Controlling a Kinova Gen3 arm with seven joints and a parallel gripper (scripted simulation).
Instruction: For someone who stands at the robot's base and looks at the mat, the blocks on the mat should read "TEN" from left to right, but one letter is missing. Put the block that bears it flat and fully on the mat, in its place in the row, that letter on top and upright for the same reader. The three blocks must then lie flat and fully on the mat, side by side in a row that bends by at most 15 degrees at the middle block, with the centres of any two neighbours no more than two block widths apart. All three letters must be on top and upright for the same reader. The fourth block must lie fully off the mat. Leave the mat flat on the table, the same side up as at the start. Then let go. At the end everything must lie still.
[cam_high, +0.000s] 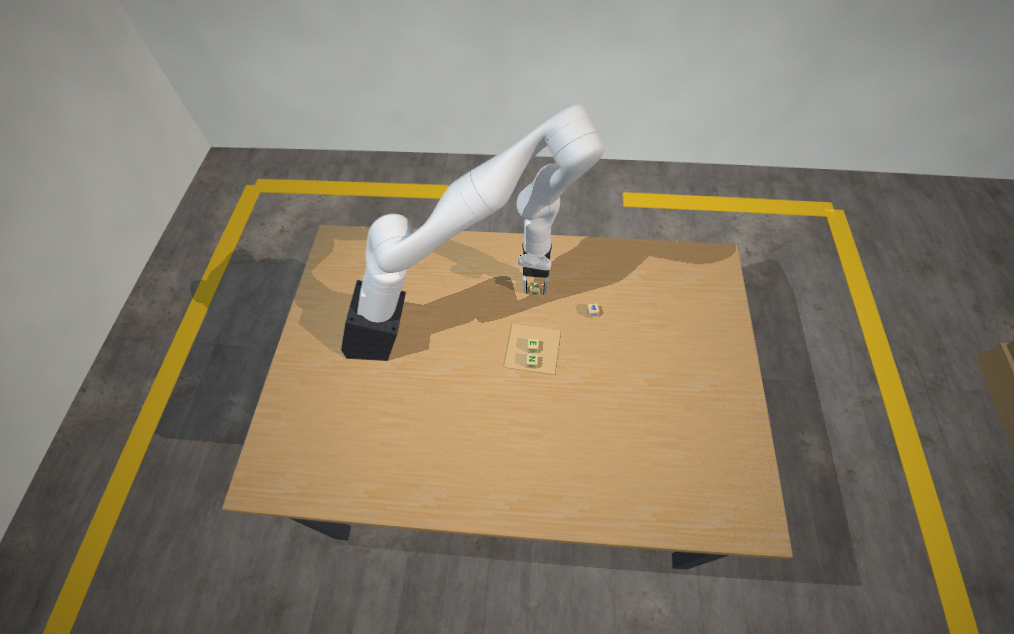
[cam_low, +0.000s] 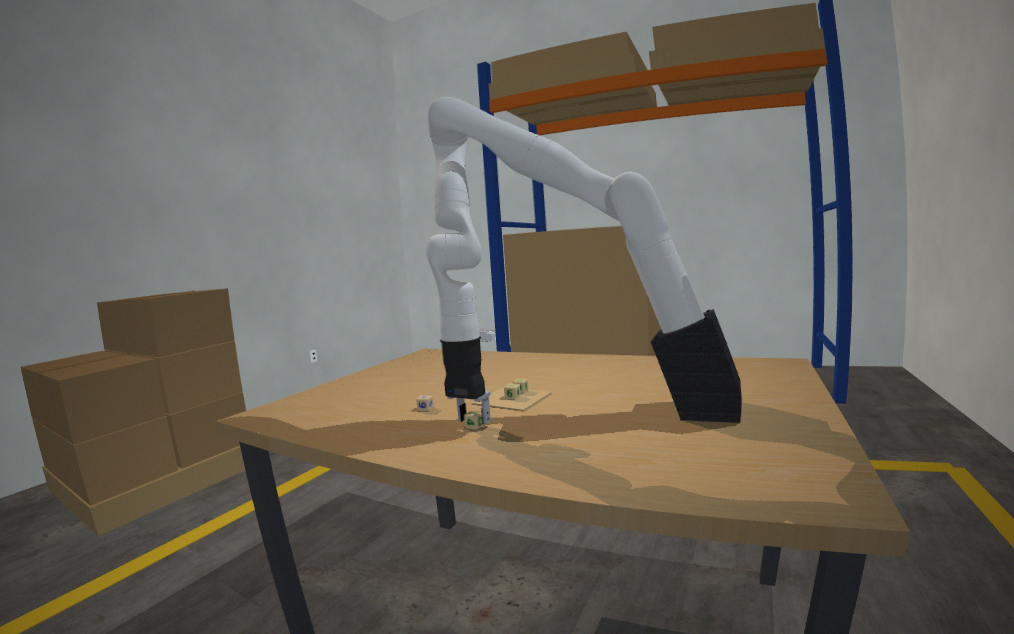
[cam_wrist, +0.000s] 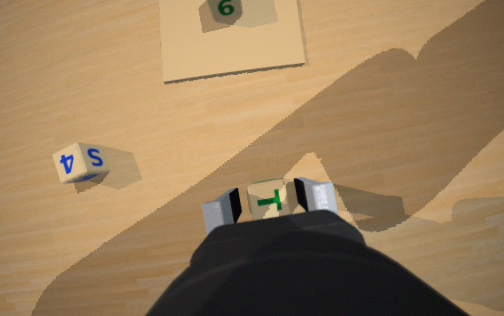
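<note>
My gripper is now 1 cm above the T block. From my hand the other things lie so: mat: 2 cm behind, 19 cm to the right, 3 cm below; E block: 2 cm behind, 19 cm to the right, 1 cm below.
</note>
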